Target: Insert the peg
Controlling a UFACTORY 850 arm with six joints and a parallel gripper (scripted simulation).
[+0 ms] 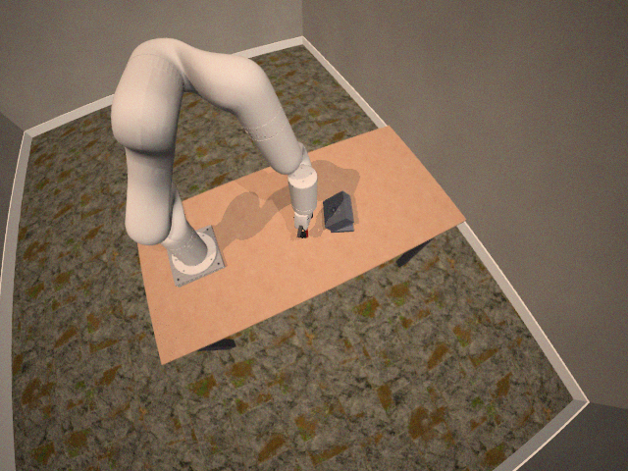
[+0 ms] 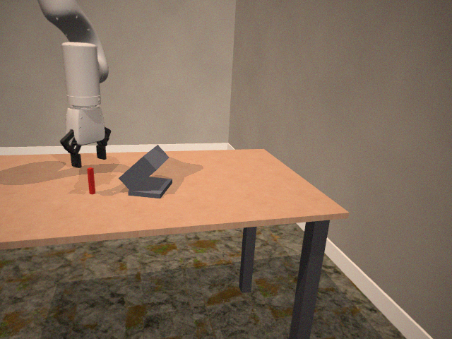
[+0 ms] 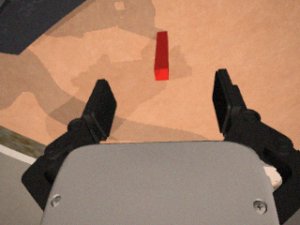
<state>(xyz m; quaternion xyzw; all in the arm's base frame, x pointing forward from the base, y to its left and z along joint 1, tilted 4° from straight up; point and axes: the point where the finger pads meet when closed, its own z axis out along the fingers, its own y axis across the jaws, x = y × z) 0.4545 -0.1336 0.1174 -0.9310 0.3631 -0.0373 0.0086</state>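
Now: hand 70 mm above the red peg. From my hand the other things lie so: grey base 170 mm ahead, 100 mm below, 10 mm to the left.
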